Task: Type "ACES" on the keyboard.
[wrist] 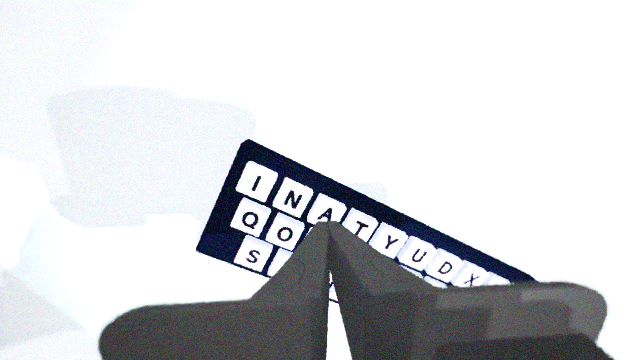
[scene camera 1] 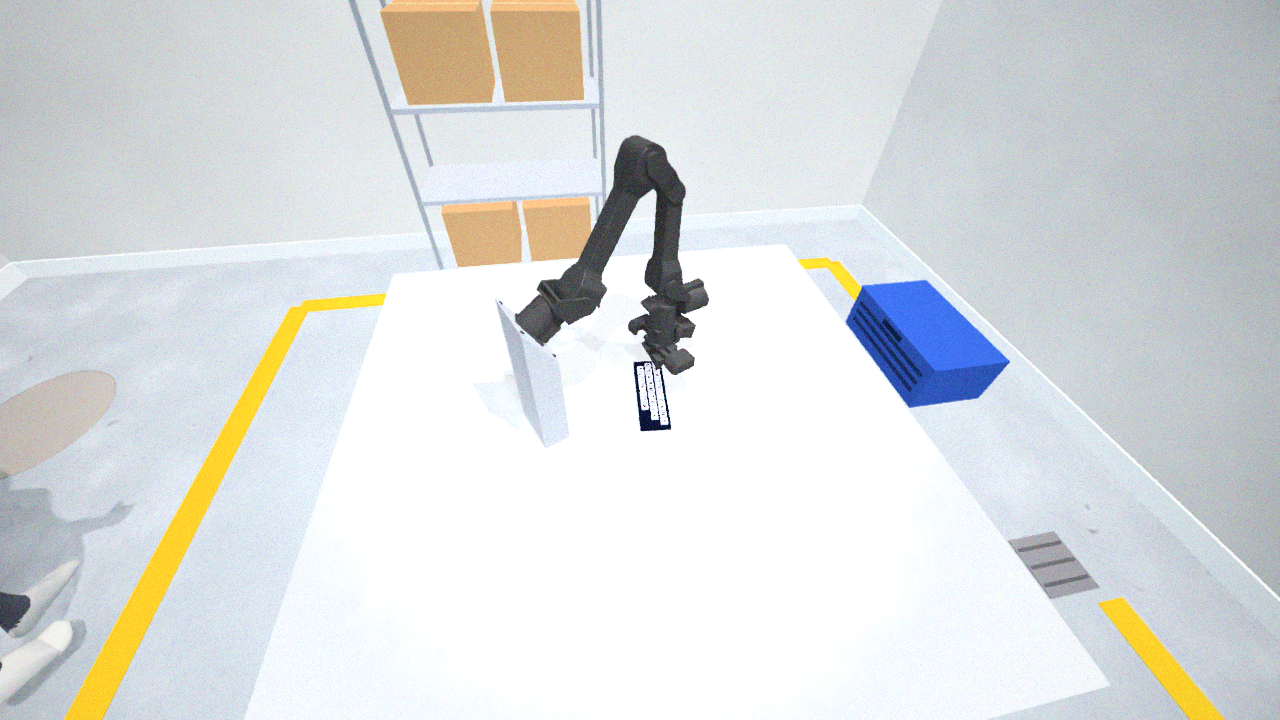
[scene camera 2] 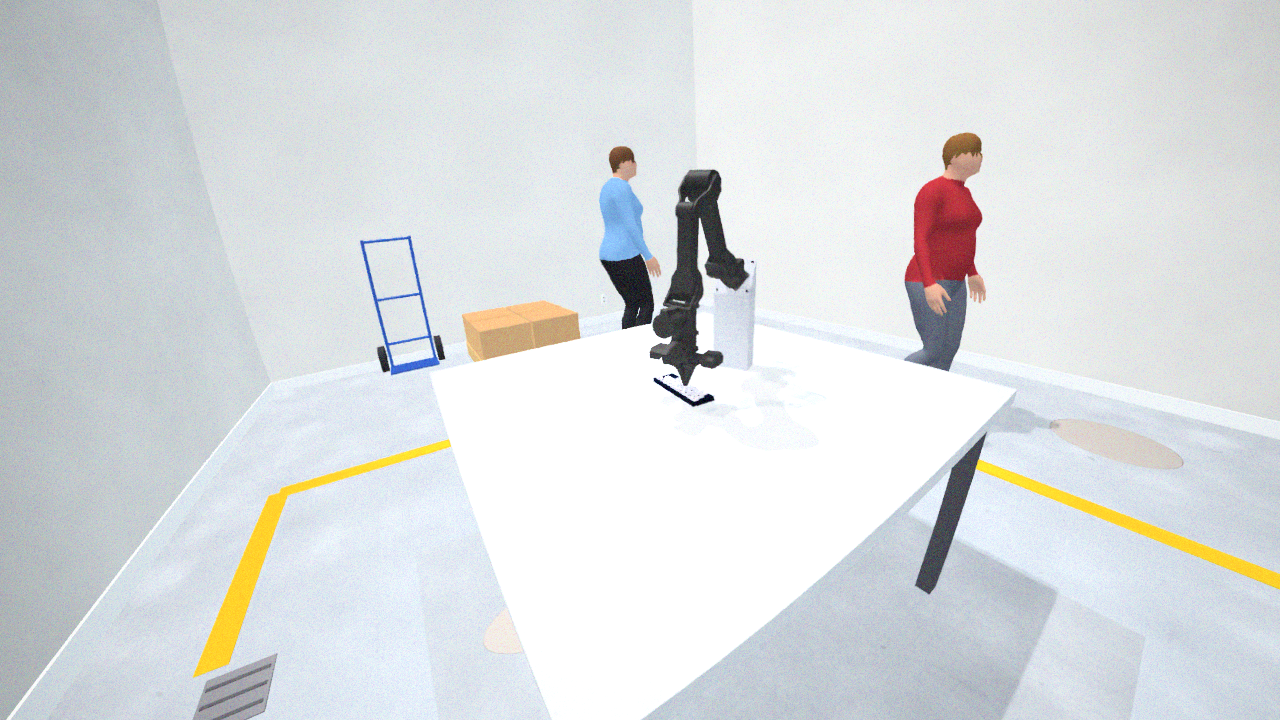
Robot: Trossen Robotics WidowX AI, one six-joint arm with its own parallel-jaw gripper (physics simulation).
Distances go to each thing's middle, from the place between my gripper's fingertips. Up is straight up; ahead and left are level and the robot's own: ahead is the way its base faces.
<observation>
Right now the n key (wrist: 292, 197) is 20 mm below my hand, 10 mm to the left of it and 10 mm behind it. From my hand the other things lie so: s key (wrist: 253, 253) 50 mm behind, 20 mm below, 10 mm to the left.
</observation>
